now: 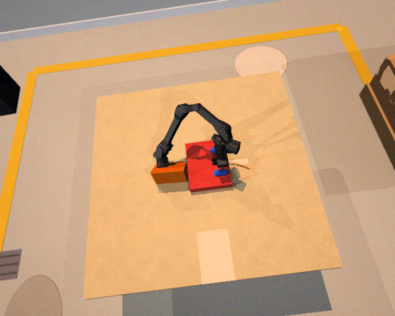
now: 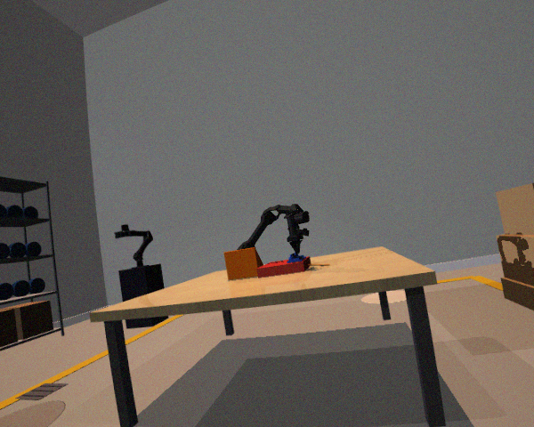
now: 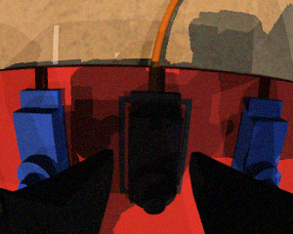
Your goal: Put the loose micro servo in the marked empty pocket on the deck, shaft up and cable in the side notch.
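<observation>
The red deck is 12 cm behind my gripper tip and 6 cm below it.
</observation>
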